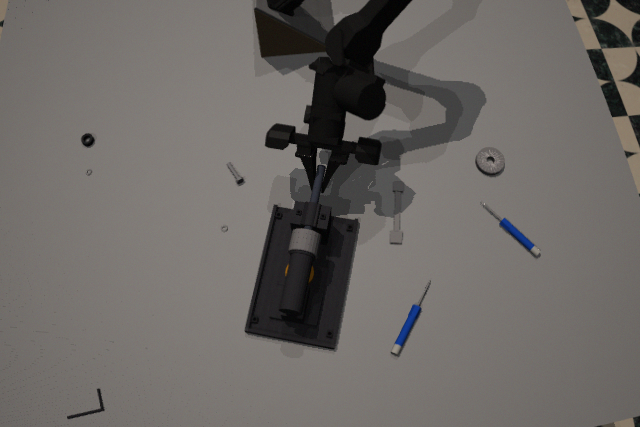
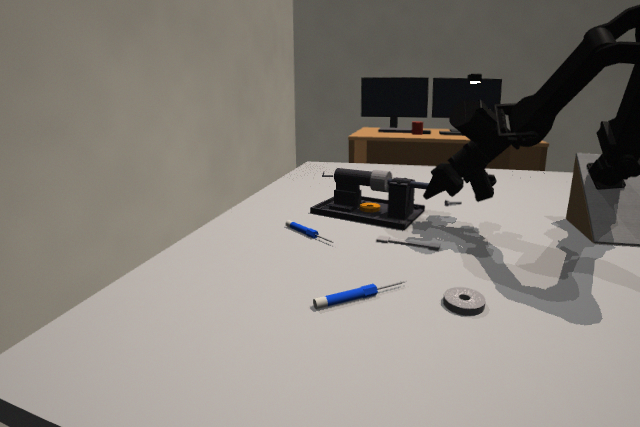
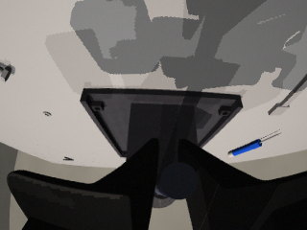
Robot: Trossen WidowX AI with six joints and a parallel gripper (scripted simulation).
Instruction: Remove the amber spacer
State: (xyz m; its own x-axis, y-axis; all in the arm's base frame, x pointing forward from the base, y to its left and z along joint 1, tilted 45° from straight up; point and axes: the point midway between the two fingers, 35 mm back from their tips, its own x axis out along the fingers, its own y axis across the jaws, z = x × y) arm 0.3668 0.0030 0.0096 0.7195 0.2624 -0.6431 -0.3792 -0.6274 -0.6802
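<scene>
Now: hand 70 mm short of the shaft and 30 mm to the left of it. The rest, counted from my hand: bolt: 60 mm behind, 140 mm to the right, 70 mm below; amber spacer: 140 mm ahead, 60 mm to the right, 70 mm below; grey bar: 70 mm ahead, 120 mm to the left, 80 mm below.
</scene>
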